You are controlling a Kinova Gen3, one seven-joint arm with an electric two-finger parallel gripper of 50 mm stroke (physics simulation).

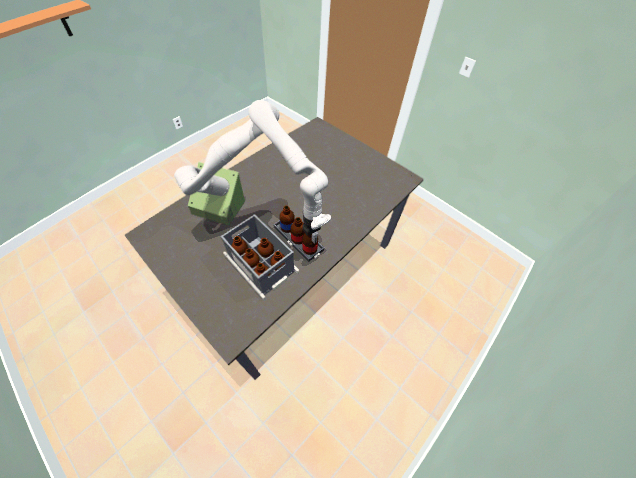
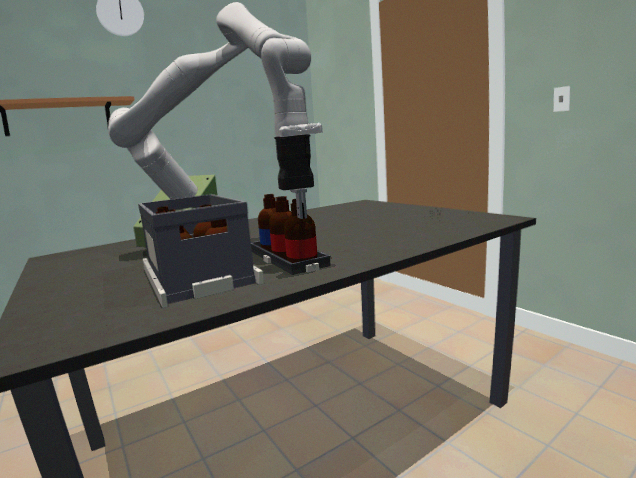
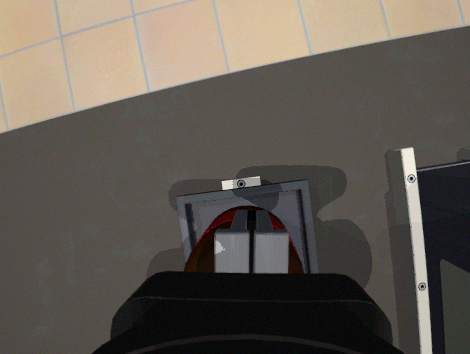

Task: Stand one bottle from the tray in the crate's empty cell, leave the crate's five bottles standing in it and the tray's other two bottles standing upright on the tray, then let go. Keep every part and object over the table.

I see my gripper (image 2: pixel 302 217) and a brown red-labelled bottle (image 2: pixel 300 234).
My gripper shows as well in image 3 (image 3: pixel 251 231).
